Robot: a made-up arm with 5 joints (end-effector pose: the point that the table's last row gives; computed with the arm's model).
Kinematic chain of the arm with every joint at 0, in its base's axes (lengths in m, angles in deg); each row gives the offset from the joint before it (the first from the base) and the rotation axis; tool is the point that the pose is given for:
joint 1: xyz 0 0 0.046 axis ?
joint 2: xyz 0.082 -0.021 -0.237 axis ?
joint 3: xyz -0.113 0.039 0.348 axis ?
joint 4: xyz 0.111 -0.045 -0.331 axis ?
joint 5: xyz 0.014 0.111 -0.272 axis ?
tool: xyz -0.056 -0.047 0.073
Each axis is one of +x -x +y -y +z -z.
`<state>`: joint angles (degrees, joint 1 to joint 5).
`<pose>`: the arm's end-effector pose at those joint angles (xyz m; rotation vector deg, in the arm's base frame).
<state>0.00 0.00 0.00 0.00 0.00</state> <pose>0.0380 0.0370 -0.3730 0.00 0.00 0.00</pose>
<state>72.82 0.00 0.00 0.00 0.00</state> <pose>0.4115 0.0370 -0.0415 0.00 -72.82 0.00</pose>
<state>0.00 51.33 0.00 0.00 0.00</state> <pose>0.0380 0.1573 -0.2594 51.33 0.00 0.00</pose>
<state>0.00 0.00 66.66 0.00 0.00</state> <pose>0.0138 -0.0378 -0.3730 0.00 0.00 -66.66</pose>
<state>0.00 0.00 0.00 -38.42 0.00</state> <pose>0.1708 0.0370 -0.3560 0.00 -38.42 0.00</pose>
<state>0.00 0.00 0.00 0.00 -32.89</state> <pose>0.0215 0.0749 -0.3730 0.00 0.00 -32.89</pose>
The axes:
joint 1: -y
joint 2: +x
joint 3: -z
joint 4: +y
joint 5: +z

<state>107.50 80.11 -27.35 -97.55 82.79</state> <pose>-0.0307 -0.0847 0.2822 0.40 134.34 4.22</pose>
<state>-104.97 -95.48 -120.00 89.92 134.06</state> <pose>-0.1490 -0.0843 0.1248 -14.18 -44.22 46.13</pose>
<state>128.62 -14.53 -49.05 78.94 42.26</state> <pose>0.2492 -0.0547 0.1416 -56.15 -21.03 12.92</pose>
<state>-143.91 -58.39 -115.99 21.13 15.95</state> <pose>-0.1794 -0.1305 0.3636 -84.76 -62.21 -75.47</pose>
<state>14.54 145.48 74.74 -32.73 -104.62</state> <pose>0.1892 0.1709 -0.0858 16.76 147.14 -94.34</pose>
